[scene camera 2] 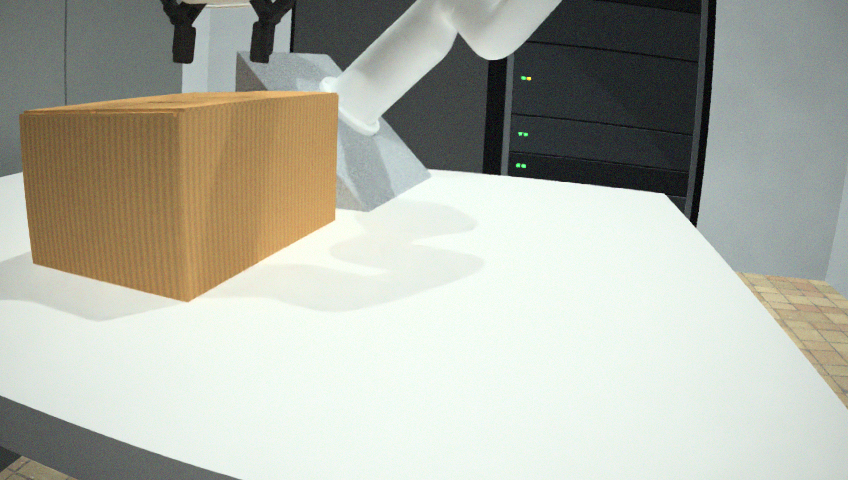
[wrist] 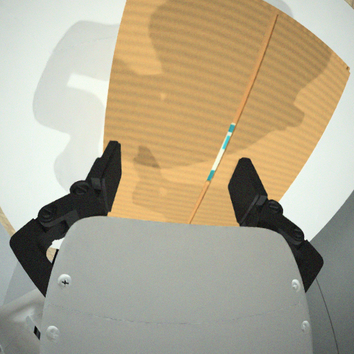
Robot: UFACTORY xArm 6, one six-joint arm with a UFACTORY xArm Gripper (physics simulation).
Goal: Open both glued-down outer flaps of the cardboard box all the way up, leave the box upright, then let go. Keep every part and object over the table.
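Where they show: gripper, fingertip midpoint: [scene camera 2: 219,62]; arm's base, link origin: [scene camera 2: 347,107].
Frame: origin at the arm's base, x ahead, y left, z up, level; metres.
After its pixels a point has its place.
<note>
The cardboard box [scene camera 2: 178,190] @(x 0.553, y 0.093, z -0.028 m) stands upright on the table, at the left in the scene view. Its two outer flaps lie flat across the top. In the wrist view, the left flap [wrist: 165,110] and the right flap [wrist: 295,90] meet along a narrow slanting seam. Teal and cream patches show in the seam [wrist: 218,155] near its middle. My gripper [scene camera 2: 221,59] @(x 0.408, y 0.030, z 0.072 m) [wrist: 178,164] is open and empty, pointing down above the box top, with a gap below its fingertips in the scene view. In the wrist view its fingers appear on either side of the seam. The glue does not show clearly.
The white table [scene camera 2: 476,368] @(x 0.566, y 0.334, z -0.121 m) [wrist: 25,75] extends in front of and to the right of the box. The grey arm base [scene camera 2: 386,160] @(x 0.023, y 0.079, z -0.079 m) stands behind the box, and the white arm [scene camera 2: 404,53] @(x 0.047, y 0.108, z 0.090 m) rises from it. A dark equipment rack [scene camera 2: 702,107] stands beyond the table's back edge.
</note>
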